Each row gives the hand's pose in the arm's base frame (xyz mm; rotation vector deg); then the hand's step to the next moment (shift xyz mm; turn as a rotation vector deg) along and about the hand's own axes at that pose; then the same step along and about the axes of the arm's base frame.
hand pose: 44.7 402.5 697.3 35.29 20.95 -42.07
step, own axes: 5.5 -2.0 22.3 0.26 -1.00 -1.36
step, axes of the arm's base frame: 4.6 -18.1 13.5 -0.67 0.15 -1.56
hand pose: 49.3 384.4 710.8 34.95 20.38 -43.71
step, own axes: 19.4 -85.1 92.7 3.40 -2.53 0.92
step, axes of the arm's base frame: -41.5 -116.8 29.2 0.52 -3.82 -1.98
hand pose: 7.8 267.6 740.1 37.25 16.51 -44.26
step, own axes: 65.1 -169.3 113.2 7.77 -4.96 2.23
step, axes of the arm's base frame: -76.5 -198.9 -17.0 1.79 -8.37 -4.07
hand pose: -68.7 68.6 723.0 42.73 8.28 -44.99
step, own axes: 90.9 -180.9 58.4 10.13 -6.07 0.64
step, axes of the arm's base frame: -68.2 -176.9 -91.9 2.95 -9.24 -6.77
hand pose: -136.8 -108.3 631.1 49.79 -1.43 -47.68
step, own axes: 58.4 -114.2 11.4 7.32 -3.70 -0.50
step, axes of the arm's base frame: -36.0 -86.9 -88.0 2.89 -5.79 -5.06
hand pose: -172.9 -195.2 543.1 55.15 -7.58 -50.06
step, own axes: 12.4 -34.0 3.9 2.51 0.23 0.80
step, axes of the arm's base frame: -13.7 -20.4 -26.9 1.43 -2.23 -0.02
